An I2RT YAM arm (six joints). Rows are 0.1 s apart.
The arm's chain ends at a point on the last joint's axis. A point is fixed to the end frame.
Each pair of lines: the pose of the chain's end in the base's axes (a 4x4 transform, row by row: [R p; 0 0 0 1], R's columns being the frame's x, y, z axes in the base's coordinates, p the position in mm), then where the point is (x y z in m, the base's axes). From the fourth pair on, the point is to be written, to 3 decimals.
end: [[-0.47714 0.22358 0.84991 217.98], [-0.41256 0.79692 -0.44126 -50.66], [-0.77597 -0.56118 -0.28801 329.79], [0 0 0 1]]
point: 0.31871 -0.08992 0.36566
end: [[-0.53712 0.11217 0.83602 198.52], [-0.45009 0.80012 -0.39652 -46.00], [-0.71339 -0.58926 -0.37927 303.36], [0 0 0 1]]
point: 0.30476 -0.07897 0.32786
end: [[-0.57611 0.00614 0.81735 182.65], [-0.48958 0.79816 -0.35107 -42.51], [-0.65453 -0.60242 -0.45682 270.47], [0 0 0 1]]
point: 0.29255 -0.06886 0.28465
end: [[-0.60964 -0.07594 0.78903 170.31], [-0.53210 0.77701 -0.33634 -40.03], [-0.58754 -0.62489 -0.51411 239.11], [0 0 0 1]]
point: 0.282 -0.062 0.245
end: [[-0.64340 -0.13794 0.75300 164.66], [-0.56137 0.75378 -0.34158 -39.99], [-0.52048 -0.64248 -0.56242 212.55], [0 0 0 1]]
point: 0.277 -0.060 0.210
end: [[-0.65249 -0.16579 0.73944 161.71], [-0.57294 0.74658 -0.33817 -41.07], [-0.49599 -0.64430 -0.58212 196.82], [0 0 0 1]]
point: 0.274 -0.060 0.191
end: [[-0.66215 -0.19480 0.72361 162.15], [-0.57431 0.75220 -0.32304 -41.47], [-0.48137 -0.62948 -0.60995 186.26], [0 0 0 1]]
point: 0.274 -0.059 0.177
